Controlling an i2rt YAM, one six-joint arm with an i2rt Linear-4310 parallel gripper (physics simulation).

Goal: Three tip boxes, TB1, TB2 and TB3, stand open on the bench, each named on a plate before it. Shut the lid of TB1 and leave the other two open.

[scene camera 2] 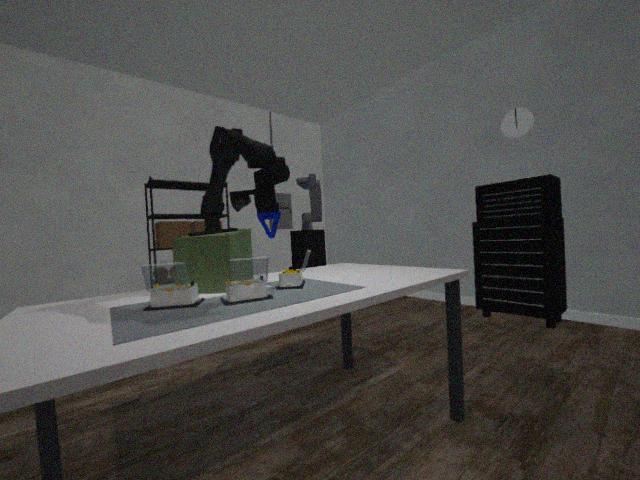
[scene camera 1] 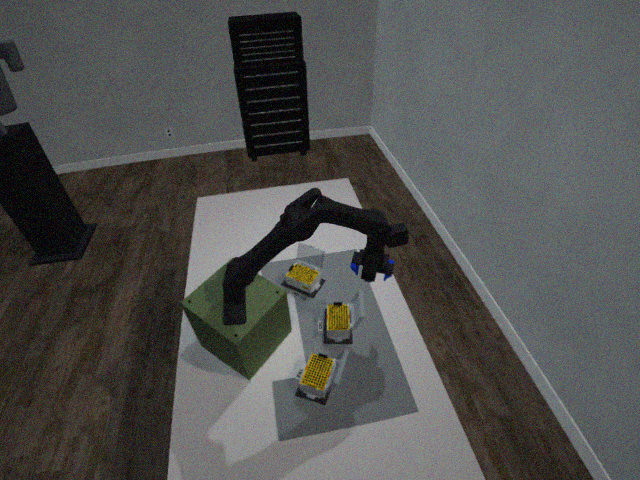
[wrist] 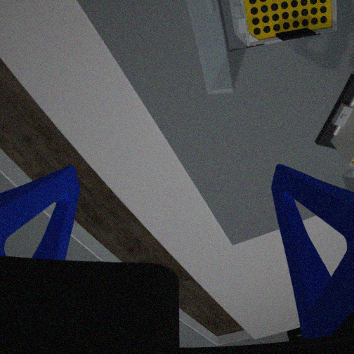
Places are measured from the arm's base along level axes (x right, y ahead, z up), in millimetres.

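Pixels of known places: gripper, between the fingertips: [scene camera 2: 271, 237]; arm's base, origin of its link: [scene camera 2: 213, 233] [scene camera 1: 235, 298].
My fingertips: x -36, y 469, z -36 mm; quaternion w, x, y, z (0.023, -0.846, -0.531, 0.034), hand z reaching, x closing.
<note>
Ahead of a thing's pixels: the offset from my fingertips to its middle. "*": to the spot under its first point. Level surfaces: height alone.
TB1 [scene camera 1: 338, 321] [scene camera 2: 247, 290] [wrist: 290, 17] is the middle white box with a yellow tip rack. Its clear lid @(dx +56, dy -59, dz -101 mm) [scene camera 1: 360, 308] [scene camera 2: 249, 267] [wrist: 214, 57] stands up, open. TB3 [scene camera 1: 303, 277] [scene camera 2: 291, 279] [wrist: 345, 137] is the far box in scene camera 1, its lid @(* dx -256, dy -177, dz -99 mm) [scene camera 1: 311, 254] [scene camera 2: 307, 259] also up. TB2 [scene camera 1: 317, 375] [scene camera 2: 173, 296] is the near box there, its lid @(dx +275, dy -177, dz -101 mm) [scene camera 1: 341, 365] [scene camera 2: 170, 273] open. The plates are too blurred to read. My gripper [scene camera 1: 371, 272] [scene camera 2: 270, 227] [wrist: 175, 175] is open and empty, high above the bench, off TB1's lid side towards TB3's end.
The boxes stand on a grey mat @(dz -206 mm) [scene camera 1: 382, 395] [scene camera 2: 139, 328] [wrist: 200, 140] on the white bench @(dz -209 mm) [scene camera 1: 232, 222] [scene camera 2: 361, 273] [wrist: 125, 145]. A green block [scene camera 1: 263, 330] [scene camera 2: 206, 258] carries the arm. A black cabinet [scene camera 1: 271, 67] [scene camera 2: 509, 232] stands beyond the bench.
</note>
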